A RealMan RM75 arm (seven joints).
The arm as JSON. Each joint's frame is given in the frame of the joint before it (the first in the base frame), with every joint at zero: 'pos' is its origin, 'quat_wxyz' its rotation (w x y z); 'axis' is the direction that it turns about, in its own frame. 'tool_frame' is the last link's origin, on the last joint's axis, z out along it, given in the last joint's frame.
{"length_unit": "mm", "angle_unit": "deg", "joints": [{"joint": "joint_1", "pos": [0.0, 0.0, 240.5], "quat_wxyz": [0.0, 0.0, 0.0, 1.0], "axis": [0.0, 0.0, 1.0]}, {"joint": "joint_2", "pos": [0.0, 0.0, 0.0], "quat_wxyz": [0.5, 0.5, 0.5, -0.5], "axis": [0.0, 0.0, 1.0]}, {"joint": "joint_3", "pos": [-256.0, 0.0, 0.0], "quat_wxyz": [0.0, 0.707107, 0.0, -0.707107], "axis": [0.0, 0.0, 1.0]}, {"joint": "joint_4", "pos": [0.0, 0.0, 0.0], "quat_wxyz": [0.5, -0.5, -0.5, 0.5], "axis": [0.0, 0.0, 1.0]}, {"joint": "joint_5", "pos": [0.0, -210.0, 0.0], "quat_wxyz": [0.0, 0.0, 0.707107, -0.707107], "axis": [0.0, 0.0, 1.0]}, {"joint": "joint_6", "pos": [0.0, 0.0, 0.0], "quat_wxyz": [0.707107, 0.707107, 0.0, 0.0], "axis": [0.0, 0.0, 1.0]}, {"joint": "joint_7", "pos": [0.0, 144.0, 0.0], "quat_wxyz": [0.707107, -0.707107, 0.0, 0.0], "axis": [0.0, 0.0, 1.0]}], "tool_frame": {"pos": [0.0, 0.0, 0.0], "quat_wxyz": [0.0, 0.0, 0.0, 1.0]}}
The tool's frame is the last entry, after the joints.
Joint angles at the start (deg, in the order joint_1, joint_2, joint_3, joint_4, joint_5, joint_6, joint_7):
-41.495 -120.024 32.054 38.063 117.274 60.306 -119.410
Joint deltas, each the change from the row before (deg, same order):
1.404 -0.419 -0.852 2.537 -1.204 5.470 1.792
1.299 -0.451 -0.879 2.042 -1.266 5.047 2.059
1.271 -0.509 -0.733 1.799 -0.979 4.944 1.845
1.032 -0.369 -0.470 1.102 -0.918 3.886 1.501
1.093 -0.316 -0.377 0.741 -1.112 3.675 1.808
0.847 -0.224 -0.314 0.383 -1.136 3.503 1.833
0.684 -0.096 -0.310 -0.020 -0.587 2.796 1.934
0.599 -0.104 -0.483 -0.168 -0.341 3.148 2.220
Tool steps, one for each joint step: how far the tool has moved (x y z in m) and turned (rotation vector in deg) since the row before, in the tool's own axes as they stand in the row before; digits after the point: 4 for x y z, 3 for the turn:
-0.0009 0.0067 -0.0100 -3.875 0.154 1.515
-0.0020 0.0071 -0.0091 -3.684 0.291 1.626
-0.0038 0.0079 -0.0084 -3.603 -0.013 1.546
-0.0039 0.0068 -0.0063 -2.951 0.014 1.117
-0.0045 0.0067 -0.0062 -2.878 0.194 1.199
-0.0038 0.0072 -0.0048 -2.965 0.265 1.247
-0.0043 0.0054 -0.0040 -2.277 0.006 1.276
-0.0047 0.0063 -0.0038 -2.585 -0.074 1.474

